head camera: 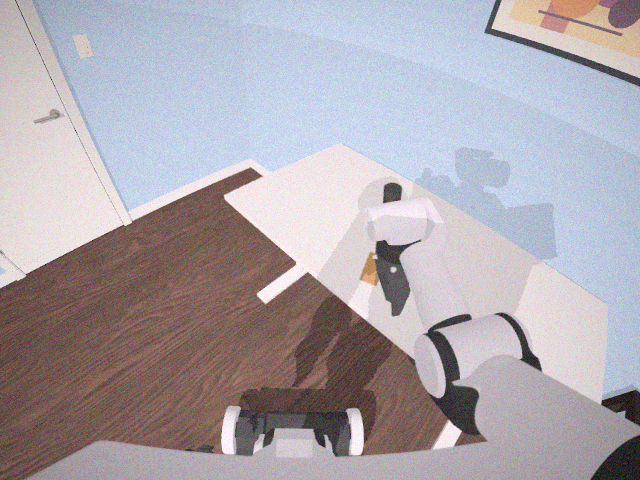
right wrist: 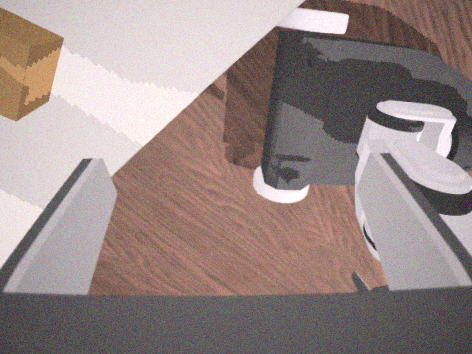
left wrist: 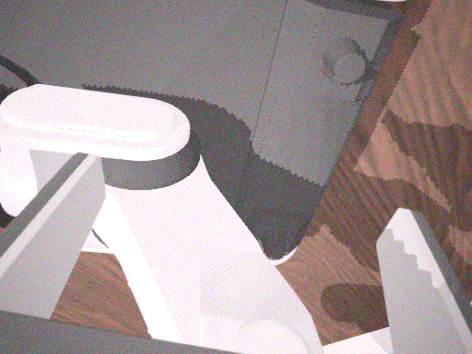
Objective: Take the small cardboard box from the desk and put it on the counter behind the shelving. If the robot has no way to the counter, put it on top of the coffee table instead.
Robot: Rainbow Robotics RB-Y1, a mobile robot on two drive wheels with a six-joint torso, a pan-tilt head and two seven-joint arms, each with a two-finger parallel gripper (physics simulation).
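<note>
The small cardboard box (head camera: 369,269) (right wrist: 40,72) stands on the white desk (head camera: 289,206) (right wrist: 165,45), near its front edge; my right arm partly hides it in the head view. My right gripper (head camera: 396,310) (right wrist: 236,173) is open and empty. It hangs to the right of the box in the head view, near the desk's front edge; in the right wrist view the box is at the upper left, outside the fingers. My left gripper (left wrist: 246,201) is open and empty, with my own arm and base behind its fingers. The counter, the shelving and the coffee table do not show.
A blue wall (head camera: 248,93) stands behind the desk, with a framed picture (head camera: 558,49) at the upper right. A white door (head camera: 31,170) is at the left. Wooden floor (head camera: 155,320) lies before the desk. A white desk foot (head camera: 281,284) sticks out over it. Dark furniture (head camera: 622,400) shows at the right edge.
</note>
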